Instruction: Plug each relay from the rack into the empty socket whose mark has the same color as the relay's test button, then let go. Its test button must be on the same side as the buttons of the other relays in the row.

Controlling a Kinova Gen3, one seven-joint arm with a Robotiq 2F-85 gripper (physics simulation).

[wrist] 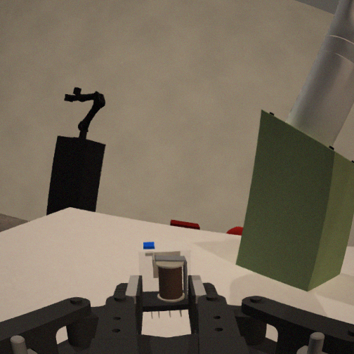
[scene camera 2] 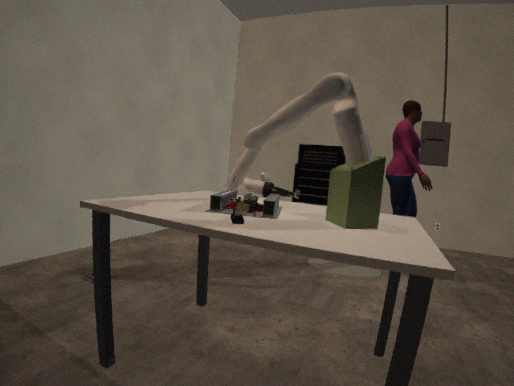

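Seen in the pictures: gripper, between the fingertips: [scene camera 2: 296,195]; arm's base, origin of its link: [scene camera 2: 359,161].
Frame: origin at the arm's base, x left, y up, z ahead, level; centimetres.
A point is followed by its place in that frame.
A relay [wrist: 170,282] with a clear case, brown coil and blue test button [wrist: 148,245] is between the fingers. The button is at the far end, left of the coil; bare pins point toward the gripper palm. My gripper [wrist: 164,290] [scene camera 2: 295,194] @(z 33.2, x -13.4, y -16.9 cm) is shut on this relay. In the scene view it is stretched out nearly level above the table, right of the group of small parts. That group has a dark-ended block [scene camera 2: 223,200] @(z 43.0, x 24.7, y -19.0 cm), a grey block [scene camera 2: 271,205] @(z 24.6, x 18.7, y -18.6 cm) and small red, tan and dark parts between them. Sockets, colored marks and the rack cannot be told apart there.
A tall green box with a slanted top [scene camera 2: 354,195] @(z -2.5, x 9.4, y -11.8 cm) [wrist: 292,205] stands on the table [scene camera 2: 400,245] @(z -21.5, x 19.7, y -23.2 cm) [wrist: 40,250], right of the gripper. A small black object [scene camera 2: 237,218] @(z 24.0, x 37.3, y -21.5 cm) lies before the parts. Red objects [wrist: 185,224] show at the table's far edge. A person [scene camera 2: 404,150] stands behind.
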